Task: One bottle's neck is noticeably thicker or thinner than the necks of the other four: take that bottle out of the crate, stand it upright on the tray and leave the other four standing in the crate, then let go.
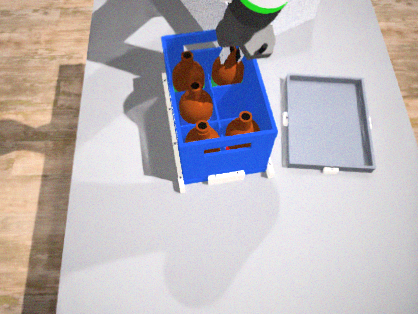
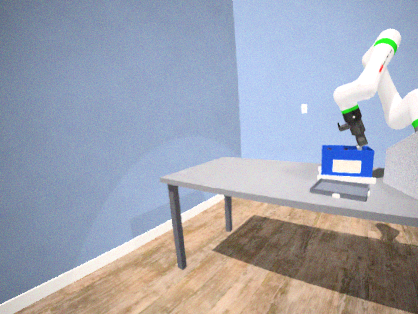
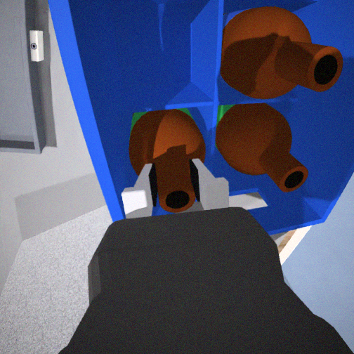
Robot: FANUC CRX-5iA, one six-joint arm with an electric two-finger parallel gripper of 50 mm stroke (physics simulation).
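Frame: origin at the arm's base, x left, y back, z up, level; centimetres.
Seen in the pictures: gripper, fingertip midpoint: (image 1: 229, 58).
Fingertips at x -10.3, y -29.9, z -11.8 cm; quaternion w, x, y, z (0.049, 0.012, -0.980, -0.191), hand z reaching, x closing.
Pixels of each thing's top centre, then the offset from my fingertips to it. Level surfaces: height alone.
- blue crate, middle of its top: (image 1: 215, 80) (image 2: 346, 147) dz +3.8, dx -4.7, dy -8.4 cm
- back right bottle, middle of its top: (image 1: 229, 48) dz +2.7, dx -0.1, dy +0.3 cm
- back left bottle, middle of its top: (image 1: 187, 55) dz +2.6, dx -9.3, dy +0.1 cm
- middle left bottle, middle of its top: (image 1: 195, 85) dz +2.6, dx -8.8, dy -8.0 cm
- front left bottle, middle of its top: (image 1: 202, 125) dz +2.6, dx -9.0, dy -17.6 cm
- front right bottle, middle of its top: (image 1: 245, 116) dz +2.6, dx -0.3, dy -17.0 cm
- grey tray, middle of its top: (image 1: 328, 117) (image 2: 340, 185) dz -11.1, dx +22.0, dy -12.3 cm
- grey table, its level: dz -13.7 cm
The blue crate (image 1: 225, 162) (image 2: 326, 162) (image 3: 85, 115) holds brown bottles. My gripper (image 1: 231, 59) (image 2: 360, 148) (image 3: 173, 174) is shut on the neck of the back right bottle (image 1: 227, 74) (image 3: 175, 130), which is in its compartment; its base is hidden. The back left bottle (image 1: 187, 75) (image 3: 252, 137), middle left bottle (image 1: 195, 107) (image 3: 255, 55), front left bottle (image 1: 202, 135) and front right bottle (image 1: 243, 129) stand in the crate. I cannot tell surely which neck differs. The grey tray (image 1: 310, 166) (image 2: 340, 189) (image 3: 36, 100) lies beside the crate and holds no bottle.
Crate walls and dividers surround the held bottle, with the back left bottle close beside it. The middle right compartment holds no bottle. White brackets (image 1: 226, 177) edge the crate on the grey table (image 1: 320, 240) (image 2: 240, 175). The pale robot pedestal (image 2: 402, 162) stands behind.
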